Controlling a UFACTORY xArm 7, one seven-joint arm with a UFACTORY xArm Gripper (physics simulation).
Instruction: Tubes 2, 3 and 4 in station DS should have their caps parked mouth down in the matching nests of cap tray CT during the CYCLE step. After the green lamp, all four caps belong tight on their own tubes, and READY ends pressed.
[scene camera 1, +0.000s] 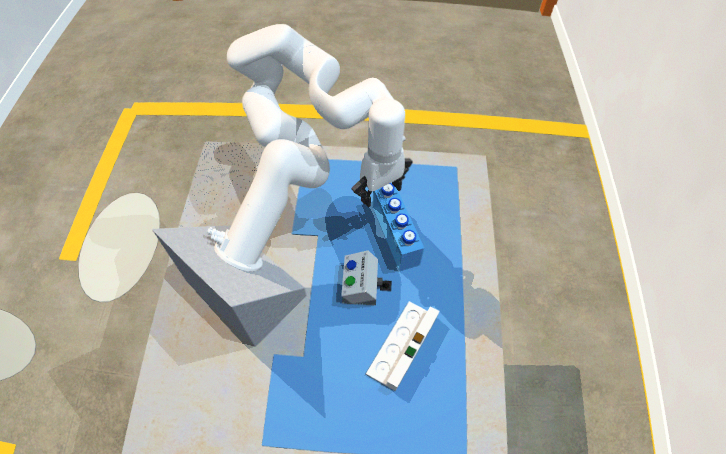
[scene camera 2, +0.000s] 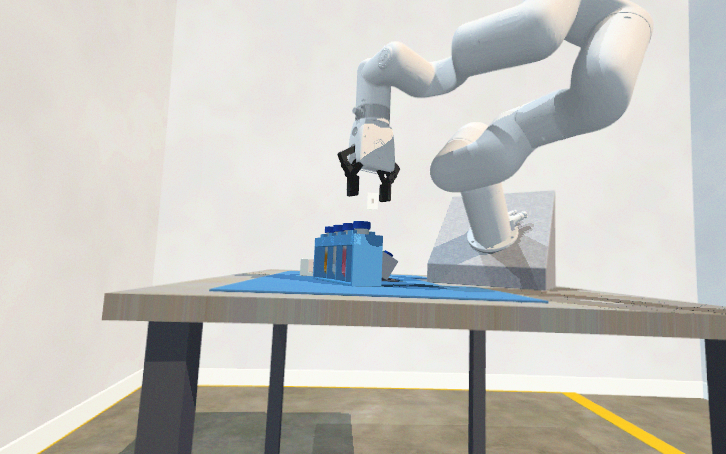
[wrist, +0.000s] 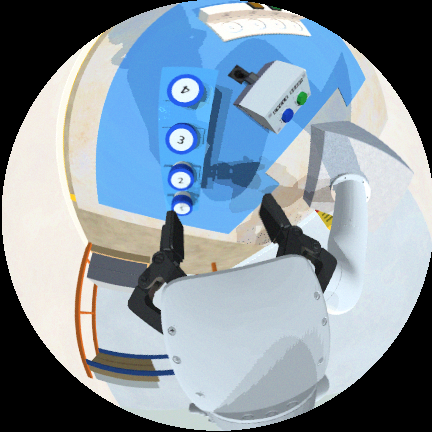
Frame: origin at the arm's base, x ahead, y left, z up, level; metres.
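Where they show: gripper, between the fingertips: (scene camera 1: 381, 195) (scene camera 2: 369, 198) (wrist: 220, 210); arm's base, origin of its link: (scene camera 1: 237, 256) (scene camera 2: 492, 235) (wrist: 350, 190).
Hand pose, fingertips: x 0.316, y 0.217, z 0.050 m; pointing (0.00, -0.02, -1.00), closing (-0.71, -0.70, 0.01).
Note:
Things, the pixels of their top centre, and the offset from my fingertips. "spot": a spot on its surface instead. Level surfaces: height alone.
- blue station rack, centre of its top: (wrist: 181, 155) (scene camera 2: 345, 233) (scene camera 1: 398, 214) 0.047 m ahead, 0.000 m left, 0.075 m down
- cap 4, centre of its top: (wrist: 184, 89) (scene camera 1: 409, 235) 0.086 m ahead, 0.067 m right, 0.057 m down
- cap 3, centre of its top: (wrist: 180, 139) (scene camera 1: 402, 218) 0.060 m ahead, 0.022 m right, 0.057 m down
- cap 2, centre of its top: (wrist: 180, 180) (scene camera 1: 394, 202) 0.034 m ahead, 0.023 m left, 0.057 m down
- cap 1, centre of its top: (wrist: 181, 208) (scene camera 2: 361, 221) (scene camera 1: 388, 187) 0.008 m ahead, 0.068 m left, 0.057 m down
- white cap tray, a spot on its surface: (scene camera 1: 429, 316) spot: 0.171 m ahead, 0.241 m right, 0.133 m down
- green lamp, centre of its top: (scene camera 1: 410, 351) 0.139 m ahead, 0.341 m right, 0.124 m down
- grey control box, centre of its top: (wrist: 293, 97) (scene camera 1: 360, 270) (scene camera 2: 378, 246) 0.019 m back, 0.169 m right, 0.094 m down
- blue button, centre of its top: (wrist: 290, 115) (scene camera 1: 351, 263) 0.044 m back, 0.149 m right, 0.103 m down
- green button, centre of its top: (wrist: 304, 98) (scene camera 1: 350, 279) 0.037 m back, 0.194 m right, 0.103 m down
- black fitting, a spot on its surface: (wrist: 240, 74) (scene camera 1: 385, 282) spot: 0.046 m ahead, 0.155 m right, 0.163 m down
- blue mat, height of its surface: 0.178 m down
The blue station rack (scene camera 1: 411, 258) (scene camera 2: 367, 265) (wrist: 206, 79) holds upright tubes with blue-rimmed white caps: cap 4 (scene camera 1: 409, 236) (wrist: 185, 90), cap 3 (scene camera 1: 401, 219) (wrist: 181, 140), cap 2 (scene camera 1: 394, 203) (wrist: 180, 178) and cap 1 (scene camera 1: 387, 188) (wrist: 182, 206). My gripper (scene camera 1: 382, 193) (scene camera 2: 368, 197) (wrist: 220, 210) is open and empty, pointing down above the cap 1 end. The white cap tray (scene camera 1: 429, 316) (wrist: 215, 15) has four bare nests; its amber lamp (scene camera 1: 418, 337) and green lamp (scene camera 1: 410, 351) look dark. The grey control box (scene camera 1: 359, 291) (wrist: 267, 90) has a blue button (scene camera 1: 351, 264) (wrist: 287, 115) and a green button (scene camera 1: 349, 281) (wrist: 302, 98).
A black fitting (scene camera 1: 384, 284) (wrist: 240, 74) sticks out from the control box on its rack-and-tray side. The box stands between the arm's grey base (scene camera 1: 224, 267) (scene camera 2: 492, 273) and the rack. A blue mat (scene camera 1: 364, 406) lies under the rack, box and tray.

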